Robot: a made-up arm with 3 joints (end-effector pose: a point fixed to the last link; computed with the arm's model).
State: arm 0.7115 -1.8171 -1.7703
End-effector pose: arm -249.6 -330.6 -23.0 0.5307 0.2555 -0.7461 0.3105
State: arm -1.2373 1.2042 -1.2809
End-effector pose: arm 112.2 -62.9 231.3 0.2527 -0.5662 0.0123 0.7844
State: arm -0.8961 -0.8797 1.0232
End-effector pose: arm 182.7 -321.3 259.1 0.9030 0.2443 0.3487 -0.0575
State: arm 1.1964 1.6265 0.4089
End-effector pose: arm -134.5 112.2 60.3 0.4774 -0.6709 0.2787 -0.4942
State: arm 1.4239 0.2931 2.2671
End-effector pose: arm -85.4 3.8 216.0 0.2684 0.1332 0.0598 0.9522
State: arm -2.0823 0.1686 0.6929
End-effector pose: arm 234.1 -41.6 250.7 0.7655 -0.0153 -0.0828 0.6379
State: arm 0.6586 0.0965 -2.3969
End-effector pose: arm -102.5 -239.3 261.1 0.6447 -0.0021 0.0482 0.7629
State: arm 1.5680 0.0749 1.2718
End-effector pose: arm -144.6 118.8 252.9 0.1502 -0.0370 0.0055 -0.9879
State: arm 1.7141 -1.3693 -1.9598
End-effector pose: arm -443.5 21.4 68.7 0.7688 -0.1663 -0.6101 0.0949
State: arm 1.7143 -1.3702 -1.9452
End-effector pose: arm -443.5 22.6 67.4 0.7692 -0.1620 -0.6117 0.0892
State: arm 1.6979 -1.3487 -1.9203
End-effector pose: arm -444.4 17.2 69.3 0.7763 -0.1474 -0.6067 0.0867
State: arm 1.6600 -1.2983 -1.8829
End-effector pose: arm -445.8 3.4 75.7 0.7917 -0.1205 -0.5924 0.0886
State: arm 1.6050 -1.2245 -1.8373
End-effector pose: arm -446.6 -17.3 86.1 0.8128 -0.0861 -0.5682 0.0948
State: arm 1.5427 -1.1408 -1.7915
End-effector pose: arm -445.4 -41.2 98.7 0.8352 -0.0519 -0.5375 0.1044
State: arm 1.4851 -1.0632 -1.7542
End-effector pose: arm -442.2 -63.5 110.9 0.8542 -0.0248 -0.5063 0.1156
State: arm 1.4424 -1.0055 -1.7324
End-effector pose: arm -438.3 -80.2 120.5 0.8671 -0.0080 -0.4818 0.1266
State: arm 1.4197 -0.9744 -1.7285
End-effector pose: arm -435.3 -89.6 126.0 0.8731 -0.0015 -0.4682 0.1359
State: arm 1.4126 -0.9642 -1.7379
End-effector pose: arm -433.8 -93.4 128.4 0.8743 -0.0021 -0.4636 0.1435
